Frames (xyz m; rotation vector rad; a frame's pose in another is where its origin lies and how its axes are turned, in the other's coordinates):
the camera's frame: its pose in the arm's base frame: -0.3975 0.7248 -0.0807 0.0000 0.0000 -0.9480
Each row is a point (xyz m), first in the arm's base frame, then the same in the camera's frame.
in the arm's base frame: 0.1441 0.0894 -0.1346
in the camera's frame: 0.8320 0.0693 -0.0539
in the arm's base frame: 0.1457 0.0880 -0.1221
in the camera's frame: 0.8341 0.0698 -0.0414
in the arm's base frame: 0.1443 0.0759 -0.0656
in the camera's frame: 0.8431 0.0616 0.0151
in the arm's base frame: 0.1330 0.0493 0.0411
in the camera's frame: 0.8581 0.0369 0.1218
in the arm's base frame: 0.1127 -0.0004 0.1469
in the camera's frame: 0.8866 -0.0086 0.2276
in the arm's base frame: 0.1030 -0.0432 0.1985
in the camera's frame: 0.9158 -0.0414 0.2792
